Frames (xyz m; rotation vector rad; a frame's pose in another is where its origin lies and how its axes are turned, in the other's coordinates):
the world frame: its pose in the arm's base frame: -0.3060 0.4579 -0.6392 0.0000 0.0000 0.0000
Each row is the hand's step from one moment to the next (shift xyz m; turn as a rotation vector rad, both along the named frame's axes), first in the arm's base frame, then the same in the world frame.
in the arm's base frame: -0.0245 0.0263 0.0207 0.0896 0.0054 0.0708
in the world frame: -0.0245 0.0263 0.0207 0.0896 0.0054 0.0708
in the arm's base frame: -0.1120 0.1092 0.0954 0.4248 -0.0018 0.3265
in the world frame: -0.1120 0.1092 0.0954 0.4248 -0.0018 0.3265
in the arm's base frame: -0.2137 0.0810 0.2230 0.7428 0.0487 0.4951
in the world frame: -0.2137 0.0810 0.2230 0.7428 0.0487 0.4951
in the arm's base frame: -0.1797 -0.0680 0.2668 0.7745 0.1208 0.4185
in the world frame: -0.1797 -0.0680 0.2668 0.7745 0.1208 0.4185
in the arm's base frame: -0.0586 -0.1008 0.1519 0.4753 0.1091 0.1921
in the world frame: -0.0586 -0.1008 0.1519 0.4753 0.1091 0.1921
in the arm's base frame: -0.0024 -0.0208 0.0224 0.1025 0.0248 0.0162
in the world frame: -0.0024 -0.0208 0.0224 0.1025 0.0248 0.0162
